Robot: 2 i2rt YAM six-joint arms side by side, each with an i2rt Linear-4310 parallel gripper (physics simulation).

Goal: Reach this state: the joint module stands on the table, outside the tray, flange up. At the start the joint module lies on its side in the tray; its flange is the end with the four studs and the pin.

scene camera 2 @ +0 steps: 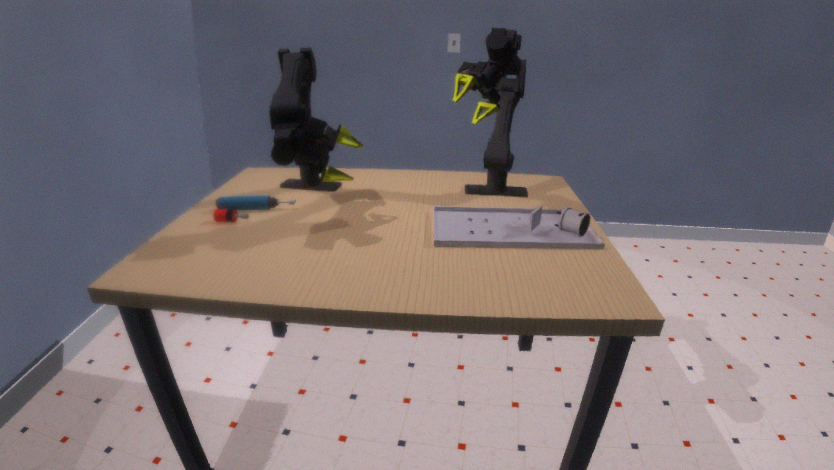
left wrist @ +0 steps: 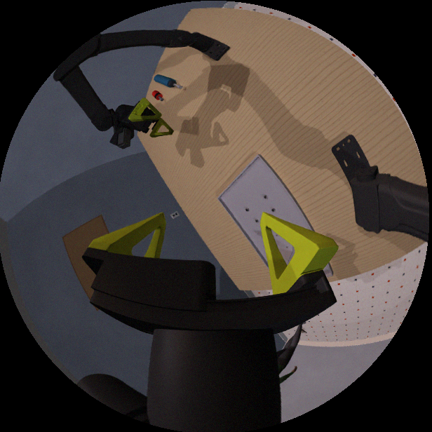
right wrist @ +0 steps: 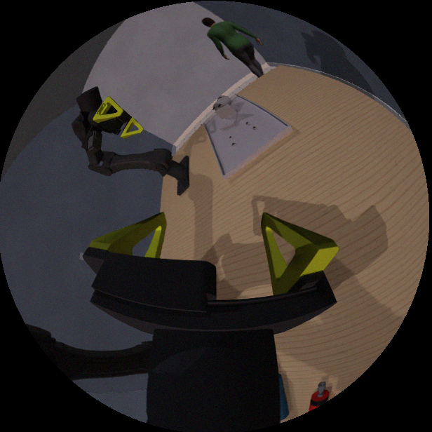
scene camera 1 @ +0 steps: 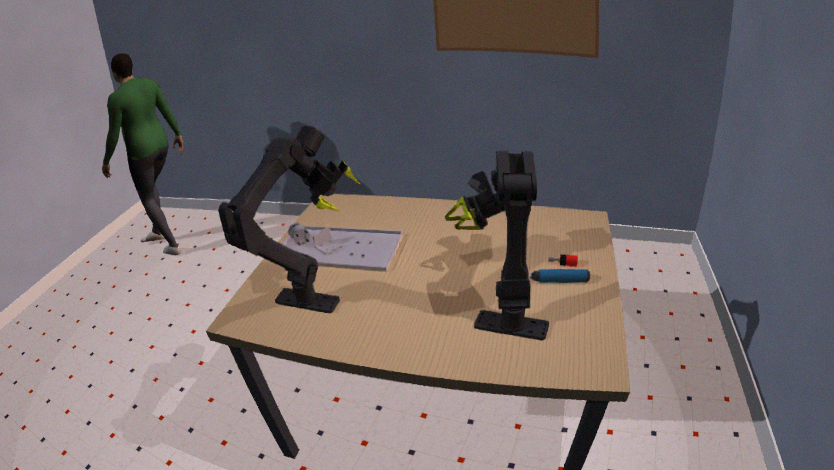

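Observation:
The joint module, a short pale grey cylinder, lies on its side in the shallow tray, near its outer end. In scene camera 2 a dark round end faces right; the studs and pin cannot be made out. My left gripper is open and empty, in the air above tray height, apart from the module. The module does not show clearly in the left wrist view. My right gripper is open and empty above the table, away from the tray.
A thin pale plate stands in the tray beside the module. Several small dark spots show in the tray. A blue tool and a red tool lie near the right arm. A person is beyond the table.

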